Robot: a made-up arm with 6 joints.
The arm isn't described. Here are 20 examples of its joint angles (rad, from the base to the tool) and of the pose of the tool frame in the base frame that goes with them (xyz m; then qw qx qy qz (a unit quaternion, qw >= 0)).
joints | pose
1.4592 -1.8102 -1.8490 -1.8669 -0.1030 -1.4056 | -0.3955 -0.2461 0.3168 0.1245 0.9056 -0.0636 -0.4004
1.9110 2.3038 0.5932 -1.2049 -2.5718 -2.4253 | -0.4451 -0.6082 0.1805 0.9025 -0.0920 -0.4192 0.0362
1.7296 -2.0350 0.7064 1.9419 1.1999 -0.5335 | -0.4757 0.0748 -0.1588 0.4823 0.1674 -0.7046 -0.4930
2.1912 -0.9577 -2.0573 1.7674 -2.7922 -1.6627 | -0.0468 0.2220 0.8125 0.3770 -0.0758 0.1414 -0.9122
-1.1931 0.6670 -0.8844 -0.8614 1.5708 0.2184 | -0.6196 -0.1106 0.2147 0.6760 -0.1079 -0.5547 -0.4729
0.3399 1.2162 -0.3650 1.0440 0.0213 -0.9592 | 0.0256 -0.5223 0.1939 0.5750 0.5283 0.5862 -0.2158
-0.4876 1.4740 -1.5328 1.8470 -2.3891 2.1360 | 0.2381 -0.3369 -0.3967 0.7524 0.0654 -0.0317 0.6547
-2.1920 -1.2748 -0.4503 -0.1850 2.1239 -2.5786 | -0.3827 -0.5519 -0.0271 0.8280 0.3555 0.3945 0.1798
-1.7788 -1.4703 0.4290 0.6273 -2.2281 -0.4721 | -0.1305 -0.1178 0.6454 0.4048 -0.3803 0.2923 -0.7785
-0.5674 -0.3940 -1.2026 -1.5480 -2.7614 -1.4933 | -0.6427 -0.2047 0.0858 0.3919 0.6371 0.4900 -0.4476
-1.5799 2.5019 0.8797 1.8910 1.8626 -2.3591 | 0.2457 -0.1539 0.8382 0.5548 -0.4449 0.6857 0.1549
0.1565 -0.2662 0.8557 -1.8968 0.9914 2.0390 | -0.1706 -0.4834 0.6952 0.1939 -0.5488 0.7919 -0.1849
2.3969 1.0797 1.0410 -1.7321 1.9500 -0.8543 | 0.3480 -0.1944 0.9017 0.0867 -0.0227 -0.4055 0.9097
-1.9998 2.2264 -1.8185 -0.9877 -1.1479 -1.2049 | -0.0011 0.0920 0.3594 0.8893 -0.3795 -0.1747 0.1861
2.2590 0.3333 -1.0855 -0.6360 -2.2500 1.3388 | 0.3129 0.2437 0.1662 0.2394 -0.1401 -0.3336 0.9010
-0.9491 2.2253 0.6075 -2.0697 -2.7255 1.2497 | -0.0607 0.5737 -0.1883 0.4269 0.6450 0.1126 -0.6237
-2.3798 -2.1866 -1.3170 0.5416 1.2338 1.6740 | 0.4202 0.0014 0.7181 0.2296 0.6415 -0.6205 0.3883
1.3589 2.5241 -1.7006 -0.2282 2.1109 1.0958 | 0.2555 -0.1304 0.8320 0.6893 -0.4202 -0.4314 0.4027
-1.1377 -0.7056 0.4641 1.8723 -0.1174 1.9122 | -0.0199 -0.3475 -0.2183 0.4240 0.0769 -0.2755 -0.8593
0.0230 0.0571 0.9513 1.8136 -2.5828 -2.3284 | 0.4312 -0.3266 -0.0506 0.5434 0.4207 -0.0386 0.7254
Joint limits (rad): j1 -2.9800..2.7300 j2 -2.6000..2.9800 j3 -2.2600..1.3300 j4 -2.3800..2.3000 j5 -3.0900..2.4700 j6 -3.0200..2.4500
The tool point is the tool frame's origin. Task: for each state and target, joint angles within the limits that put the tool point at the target. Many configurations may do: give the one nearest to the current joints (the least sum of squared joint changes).
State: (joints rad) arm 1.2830 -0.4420 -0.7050 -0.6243 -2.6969 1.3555
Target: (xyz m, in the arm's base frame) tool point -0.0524 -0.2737 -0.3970
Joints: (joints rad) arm 1.3387 -1.3180 -1.1534 -0.6673 -3.0900 1.3829
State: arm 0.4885 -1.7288 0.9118 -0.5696 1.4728 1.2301
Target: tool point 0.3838 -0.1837 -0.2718
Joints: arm 0.7756 -1.9453 0.5537 -0.2186 1.2844 1.2321
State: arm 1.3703 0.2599 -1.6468 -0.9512 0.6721 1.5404
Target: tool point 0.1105 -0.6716 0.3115
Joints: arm 0.8236 0.9301 -1.2975 -1.3269 0.9402 1.5499
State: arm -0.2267 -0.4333 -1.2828 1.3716 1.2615 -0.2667
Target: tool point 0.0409 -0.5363 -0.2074
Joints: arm -0.4360 0.2749 -0.6886 1.1870 1.1070 -0.2978
